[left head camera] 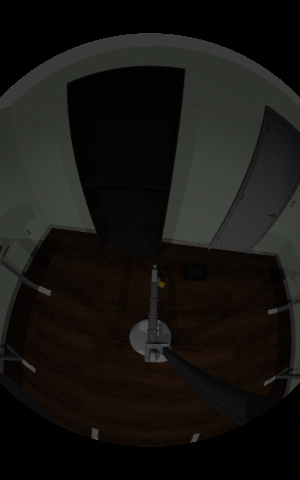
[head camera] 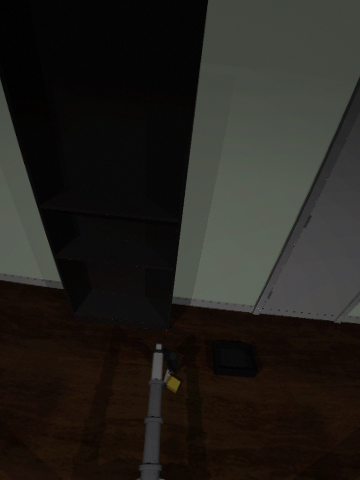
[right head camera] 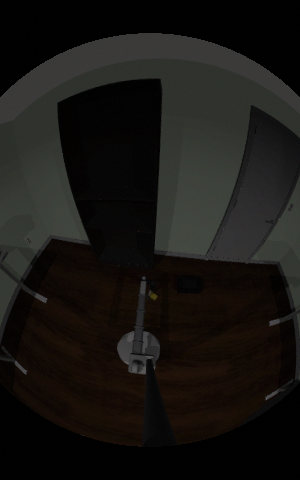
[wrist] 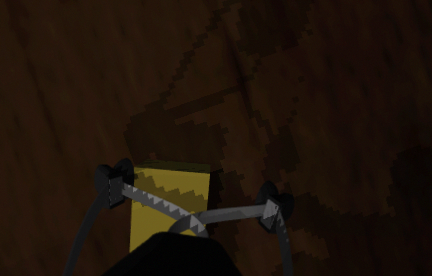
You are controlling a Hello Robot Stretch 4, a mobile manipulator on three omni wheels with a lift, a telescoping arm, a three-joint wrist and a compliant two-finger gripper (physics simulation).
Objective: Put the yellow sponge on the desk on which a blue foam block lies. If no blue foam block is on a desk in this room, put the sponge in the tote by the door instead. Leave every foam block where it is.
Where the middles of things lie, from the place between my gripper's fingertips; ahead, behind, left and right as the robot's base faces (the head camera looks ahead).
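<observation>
Relative to the yellow sponge (wrist: 186,185), my hand is 20 mm to the left of it and 30 mm past it. The dark tote (head camera: 230,359) is 130 mm ahead of my hand, 480 mm to the right of it and 30 mm above it. Going by their middles, the yellow sponge is the nearest to my hand of the things named here.
</observation>
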